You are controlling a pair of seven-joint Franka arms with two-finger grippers.
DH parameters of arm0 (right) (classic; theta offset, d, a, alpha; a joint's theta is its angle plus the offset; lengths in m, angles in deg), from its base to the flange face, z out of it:
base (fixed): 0 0 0 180
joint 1: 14.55 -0.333 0 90
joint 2: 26.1 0 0 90
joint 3: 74.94 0.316 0.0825 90
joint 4: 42.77 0 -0.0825 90
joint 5: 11.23 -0.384 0 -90
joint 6: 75.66 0 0.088 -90
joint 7: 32.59 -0.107 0 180
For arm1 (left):
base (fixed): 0 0 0 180
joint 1: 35.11 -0.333 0 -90
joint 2: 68.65 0 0 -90
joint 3: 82.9 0.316 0.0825 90
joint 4: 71.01 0 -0.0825 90
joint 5: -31.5 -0.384 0 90
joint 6: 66.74 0 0.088 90
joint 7: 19.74 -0.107 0 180
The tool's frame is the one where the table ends.
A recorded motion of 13 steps. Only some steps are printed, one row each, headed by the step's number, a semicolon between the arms.
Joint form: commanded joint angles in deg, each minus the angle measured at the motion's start. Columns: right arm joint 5, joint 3, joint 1, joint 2, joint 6, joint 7, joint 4; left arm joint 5, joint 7, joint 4, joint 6, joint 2, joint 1, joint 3.
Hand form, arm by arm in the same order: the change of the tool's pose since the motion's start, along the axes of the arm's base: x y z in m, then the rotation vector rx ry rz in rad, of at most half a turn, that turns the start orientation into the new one. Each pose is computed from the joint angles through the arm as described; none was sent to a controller.
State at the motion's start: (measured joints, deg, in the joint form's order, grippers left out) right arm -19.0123 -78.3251 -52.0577 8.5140 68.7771 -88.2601 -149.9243; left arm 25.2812 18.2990 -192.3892 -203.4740 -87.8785 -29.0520 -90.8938
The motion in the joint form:
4: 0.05 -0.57 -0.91 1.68 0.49 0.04 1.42; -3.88 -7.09 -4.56 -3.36 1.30 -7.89 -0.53
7: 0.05 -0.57 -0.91 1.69 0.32 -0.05 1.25; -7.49 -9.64 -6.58 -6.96 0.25 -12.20 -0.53
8: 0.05 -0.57 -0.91 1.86 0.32 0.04 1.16; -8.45 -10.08 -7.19 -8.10 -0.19 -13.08 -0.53
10: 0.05 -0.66 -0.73 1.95 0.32 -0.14 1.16; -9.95 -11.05 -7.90 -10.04 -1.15 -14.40 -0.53
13: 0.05 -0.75 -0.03 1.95 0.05 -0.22 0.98; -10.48 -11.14 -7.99 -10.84 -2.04 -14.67 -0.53
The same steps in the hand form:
4: 0.0021 0.0066 -0.0081 -0.0047 -0.0085 0.0097; -0.0074 0.0726 -0.0128 0.0278 -0.0030 -0.0539
7: 0.0010 0.0058 -0.0096 -0.0079 -0.0033 0.0081; -0.0127 0.1115 -0.0306 0.0480 -0.0116 -0.0807
8: 0.0002 0.0052 -0.0122 -0.0107 0.0002 0.0097; -0.0153 0.1188 -0.0369 0.0516 -0.0128 -0.0893
10: 0.0017 0.0026 -0.0131 -0.0124 0.0011 0.0021; -0.0185 0.1292 -0.0474 0.0547 -0.0165 -0.1090
13: 0.0053 -0.0056 -0.0147 -0.0171 0.0074 -0.0127; -0.0197 0.1308 -0.0550 0.0534 -0.0136 -0.1153

